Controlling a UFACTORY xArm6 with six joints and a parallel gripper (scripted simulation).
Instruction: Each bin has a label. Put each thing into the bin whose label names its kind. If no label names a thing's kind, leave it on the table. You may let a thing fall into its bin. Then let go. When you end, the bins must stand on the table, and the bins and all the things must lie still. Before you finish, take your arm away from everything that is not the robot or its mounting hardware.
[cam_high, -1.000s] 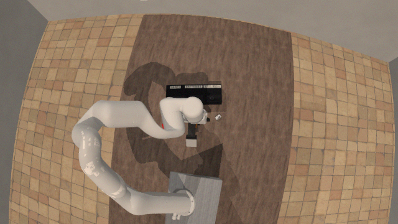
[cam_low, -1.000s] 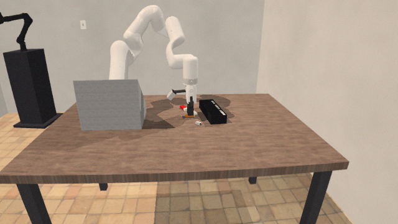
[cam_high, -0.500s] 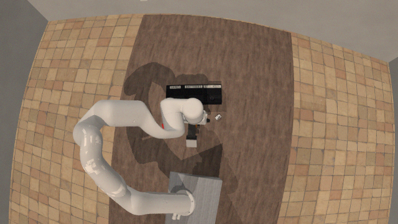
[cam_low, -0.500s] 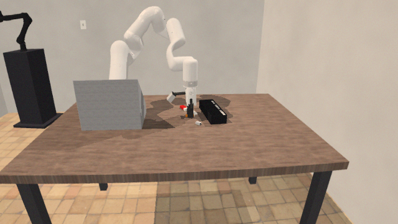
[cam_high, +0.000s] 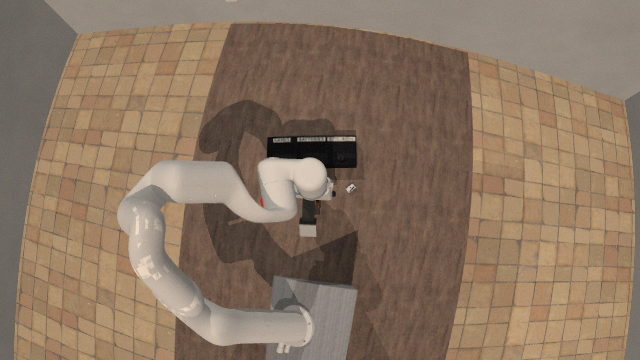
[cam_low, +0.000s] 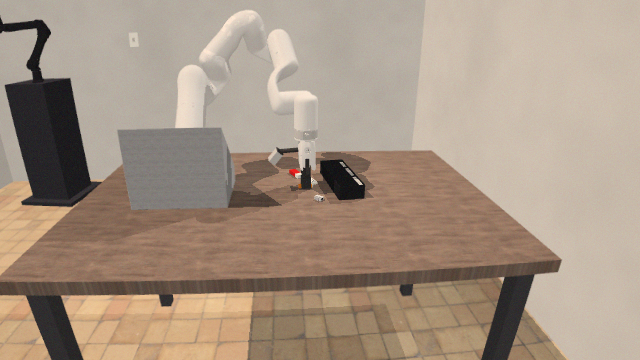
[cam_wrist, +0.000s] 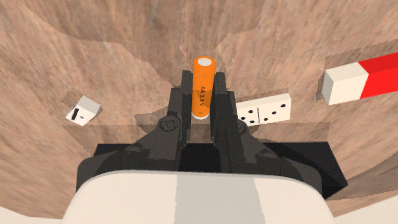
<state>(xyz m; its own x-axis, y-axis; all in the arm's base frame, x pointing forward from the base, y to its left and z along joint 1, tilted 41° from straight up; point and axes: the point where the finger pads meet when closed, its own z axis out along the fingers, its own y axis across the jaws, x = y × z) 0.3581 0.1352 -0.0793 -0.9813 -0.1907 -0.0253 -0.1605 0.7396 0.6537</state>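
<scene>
The white domino lies 20 mm ahead of my hand, 50 mm to the left of it and 20 mm below it. From my hand the other things lie so: black nut 120 mm ahead, 50 mm to the right, 10 mm below; then orange battery 20 mm below; then eraser 40 mm behind, 110 mm to the left, 20 mm below.
</scene>
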